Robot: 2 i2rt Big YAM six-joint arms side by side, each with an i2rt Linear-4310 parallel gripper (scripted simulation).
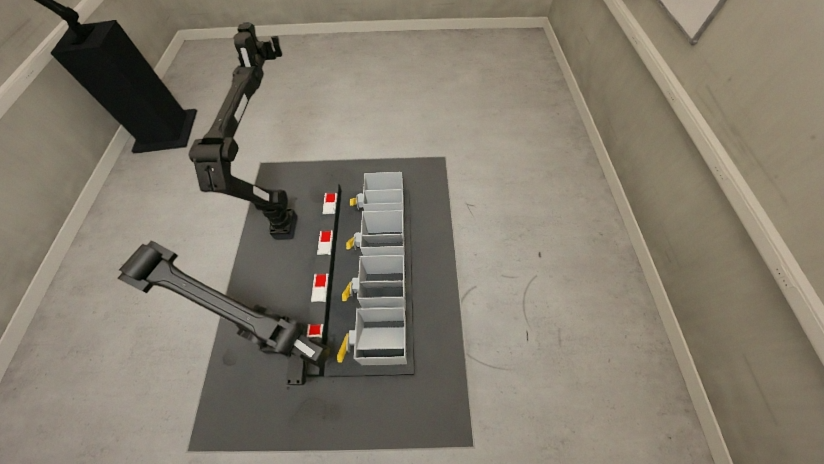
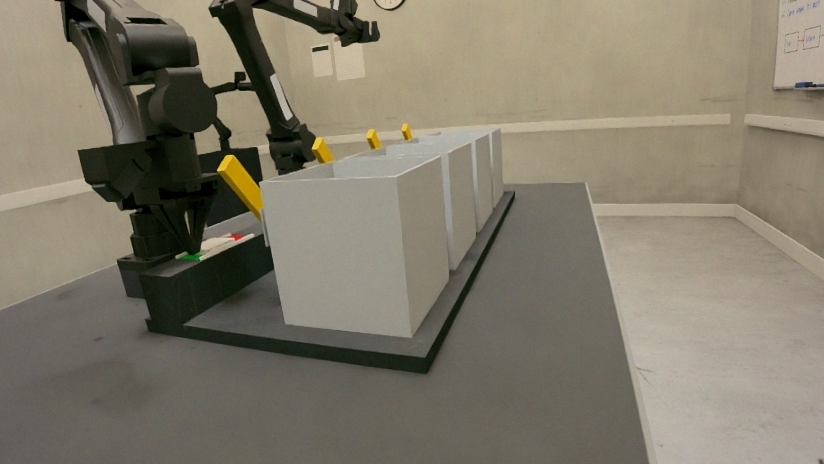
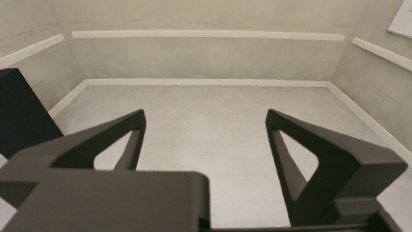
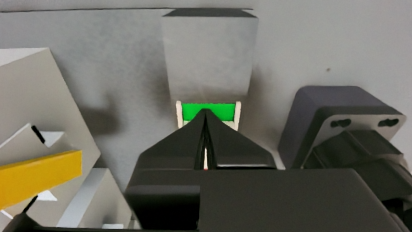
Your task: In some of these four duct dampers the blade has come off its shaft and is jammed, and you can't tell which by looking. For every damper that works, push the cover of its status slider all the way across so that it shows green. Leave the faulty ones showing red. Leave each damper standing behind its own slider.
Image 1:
damper: 364,338
damper: 379,196
damper: 372,221
damper: 386,264
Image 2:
my right gripper: 194,253
damper: 369,255
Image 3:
my left gripper: 205,115
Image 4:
my right gripper: 205,115
damper: 43,102
damper: 99,196
arm base: 308,99
